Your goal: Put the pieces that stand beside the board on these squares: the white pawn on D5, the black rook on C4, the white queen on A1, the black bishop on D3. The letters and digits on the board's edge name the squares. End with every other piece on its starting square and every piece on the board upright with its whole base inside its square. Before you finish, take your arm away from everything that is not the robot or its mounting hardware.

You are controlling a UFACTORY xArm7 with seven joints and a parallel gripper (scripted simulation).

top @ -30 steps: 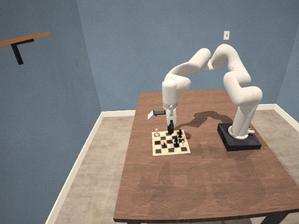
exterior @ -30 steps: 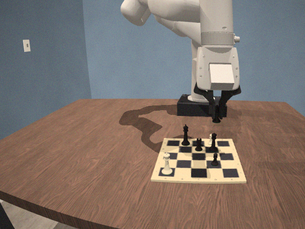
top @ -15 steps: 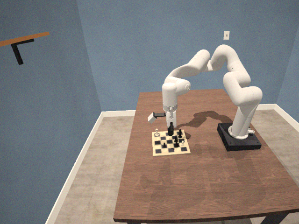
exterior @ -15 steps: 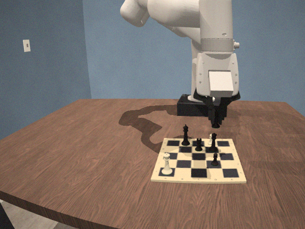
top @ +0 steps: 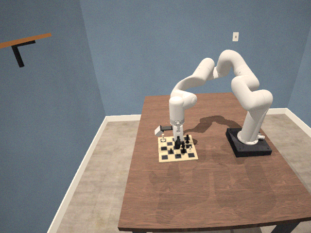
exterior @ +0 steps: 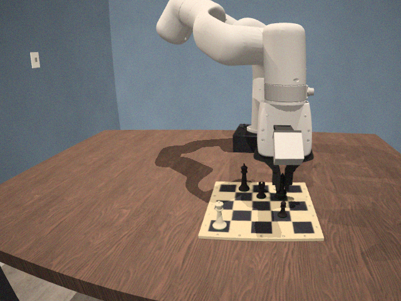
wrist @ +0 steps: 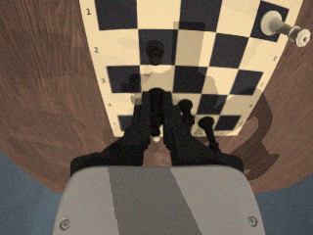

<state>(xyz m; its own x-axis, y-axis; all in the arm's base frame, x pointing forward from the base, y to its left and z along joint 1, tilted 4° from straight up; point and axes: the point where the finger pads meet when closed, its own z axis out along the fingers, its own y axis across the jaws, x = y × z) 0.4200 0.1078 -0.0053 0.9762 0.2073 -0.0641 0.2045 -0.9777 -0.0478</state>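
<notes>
My hand is 4 cm short of the black pawn, 1 cm to the right of it and 5 cm above it. From my hand the other things lie so: white queen (10 cm ahead, 10 cm to the right, 4 cm below); then white pawn (7 cm behind, 2 cm to the right, 5 cm below); then chessboard (1 cm ahead, 4 cm to the right, 6 cm below).
</notes>
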